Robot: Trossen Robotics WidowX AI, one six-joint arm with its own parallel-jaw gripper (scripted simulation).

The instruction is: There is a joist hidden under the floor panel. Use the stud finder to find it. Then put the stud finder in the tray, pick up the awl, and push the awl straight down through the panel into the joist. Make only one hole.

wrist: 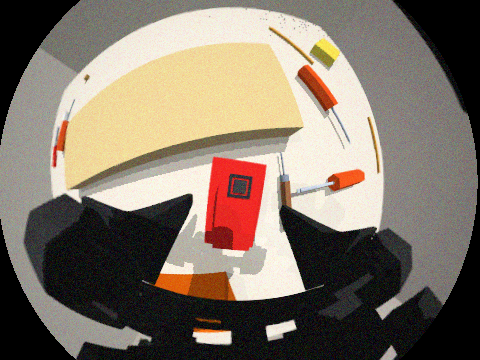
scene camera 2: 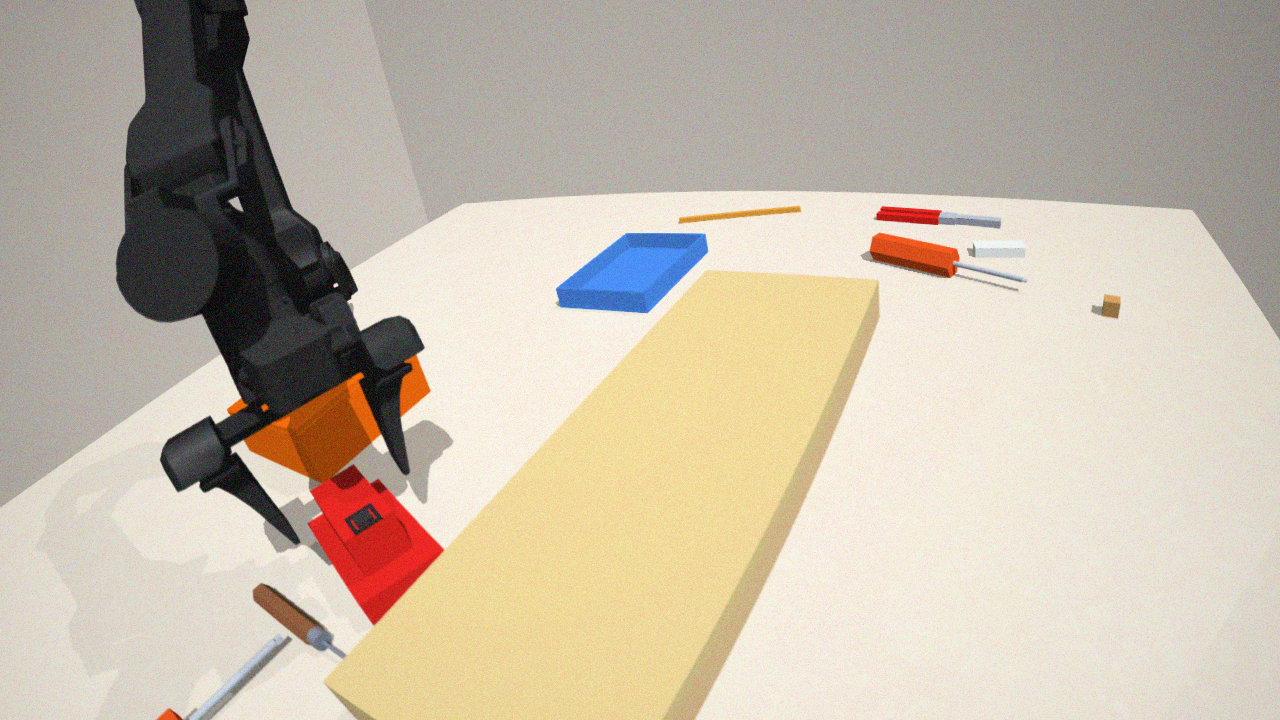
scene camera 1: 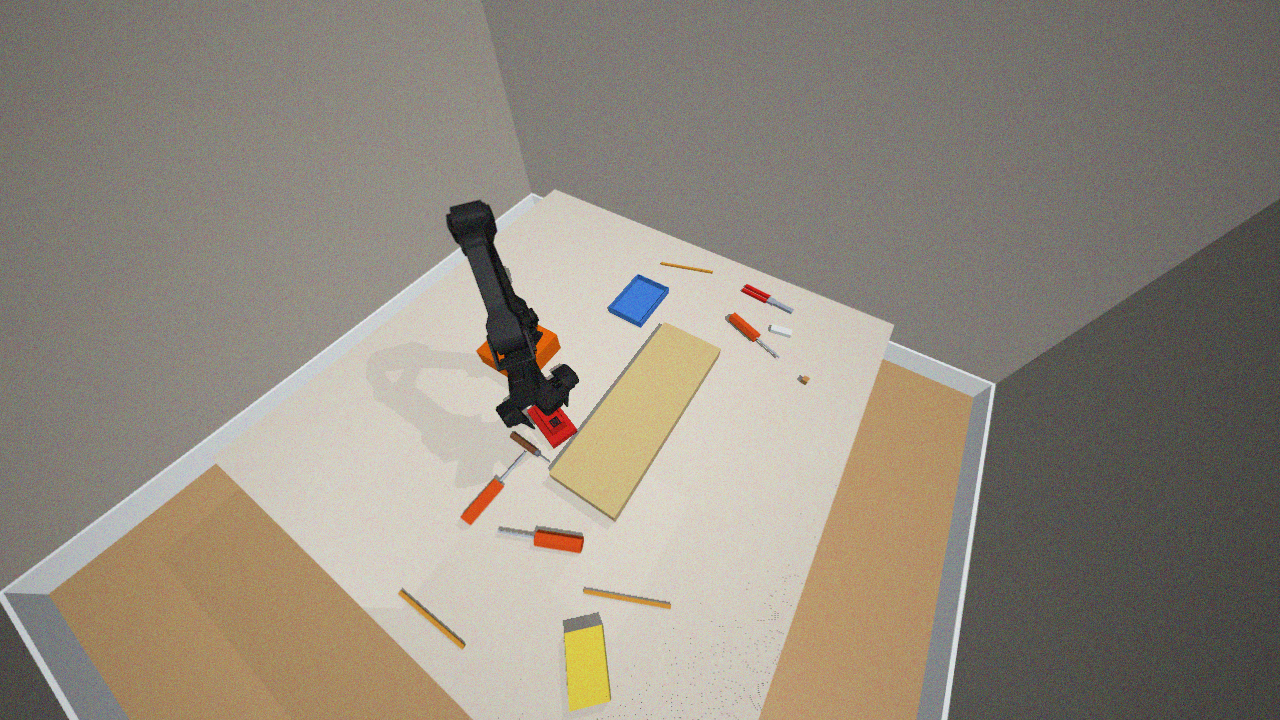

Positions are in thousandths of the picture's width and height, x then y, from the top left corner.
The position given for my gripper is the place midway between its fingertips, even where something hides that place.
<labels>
my gripper: wrist 497,568; scene camera 2 275,705; scene camera 1 430,578
red stud finder: wrist 482,618; scene camera 2 296,781; scene camera 1 435,603
</labels>
